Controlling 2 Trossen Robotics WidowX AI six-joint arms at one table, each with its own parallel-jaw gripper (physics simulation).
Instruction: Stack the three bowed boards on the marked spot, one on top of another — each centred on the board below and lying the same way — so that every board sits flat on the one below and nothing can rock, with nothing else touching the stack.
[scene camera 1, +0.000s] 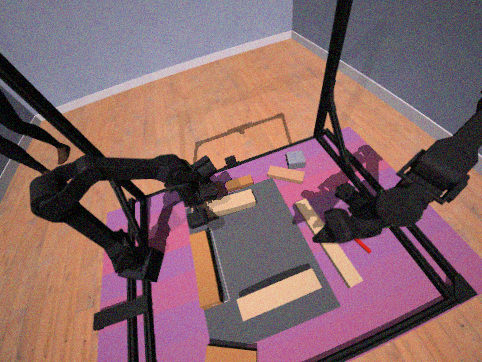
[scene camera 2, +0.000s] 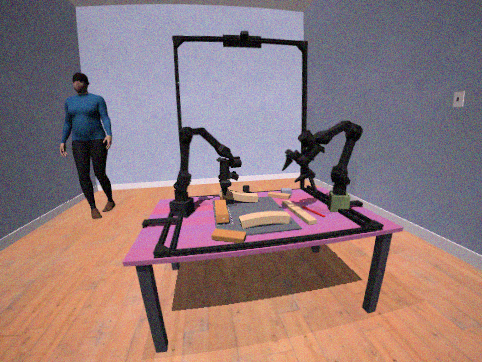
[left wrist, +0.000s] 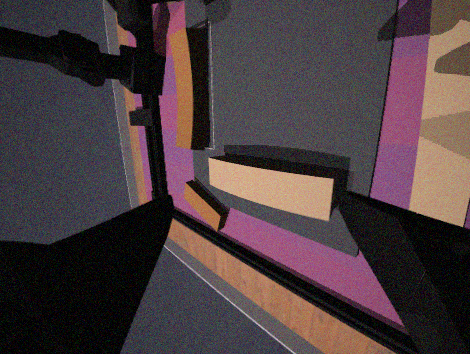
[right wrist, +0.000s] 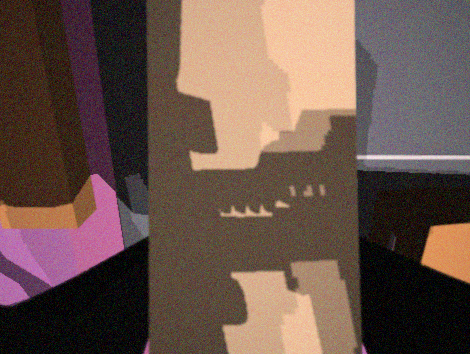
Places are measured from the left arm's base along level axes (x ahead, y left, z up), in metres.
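Pixels of known places: left gripper, between the fingertips: (scene camera 1: 323, 239) (scene camera 2: 288, 176) (left wrist: 256, 201); right gripper, between the fingertips: (scene camera 1: 200, 210) (scene camera 2: 224, 193) (right wrist: 249, 243); left arm's base, origin of its link: (scene camera 2: 339, 193); right arm's base, origin of its link: (scene camera 1: 135, 261) (scene camera 2: 181, 200) (left wrist: 126, 68).
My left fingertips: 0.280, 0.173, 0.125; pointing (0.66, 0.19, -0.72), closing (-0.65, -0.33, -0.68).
For each thing: its top centre in the pictures, then the offset to it from my left fingertips, as dx, dy, dz. "pt": a spot on its surface instead. Level surfaces: height alone.
- second pale bowed board, centre of its top: (left wrist: 252, 184) (scene camera 1: 280, 293) (scene camera 2: 265, 213) +0.096, +0.111, -0.161
- orange bowed board, centre of its top: (left wrist: 179, 94) (scene camera 1: 202, 265) (scene camera 2: 221, 206) +0.341, +0.060, -0.163
- marked spot's thin white line, a spot on its surface: (left wrist: 212, 90) (scene camera 1: 219, 261) pt +0.300, +0.033, -0.211
- red stick, centre of its top: (scene camera 1: 348, 231) (scene camera 2: 312, 210) -0.134, -0.102, -0.212
- grey mat, height of its surface: dz -0.212
- pale block, centre of its top: (scene camera 1: 285, 173) (scene camera 2: 279, 193) +0.079, -0.338, -0.195
- grey block, centre of its top: (scene camera 1: 295, 157) +0.037, -0.414, -0.182
A pale bowed board (scene camera 1: 235, 202) (scene camera 2: 246, 197) (right wrist: 260, 225) lies across the mat's back end. My right gripper (scene camera 1: 205, 201) (scene camera 2: 226, 194) (right wrist: 249, 243) is shut on it, fingers against both long sides; its left end is hidden. A second pale bowed board (scene camera 1: 280, 293) (scene camera 2: 265, 219) (left wrist: 270, 187), arched upward, lies apart across the mat's front. An orange bowed board (scene camera 1: 206, 270) (scene camera 2: 221, 211) (left wrist: 182, 90) is at the mat's left edge, beside the marked spot's thin white line (scene camera 1: 218, 265) (left wrist: 212, 90). My left gripper (scene camera 1: 330, 215) (scene camera 2: 292, 174) (left wrist: 256, 201) is open and empty, above the table's right side.
A long pale board (scene camera 1: 345, 265) (scene camera 2: 305, 215) (left wrist: 440, 175) and red stick (scene camera 1: 362, 245) (scene camera 2: 315, 212) lie right of the grey mat (scene camera 1: 260, 245). Orange blocks (scene camera 1: 240, 182) (scene camera 2: 229, 235) are behind and in front. A pale block (scene camera 1: 286, 174) and grey block (scene camera 1: 295, 159) stand back right.
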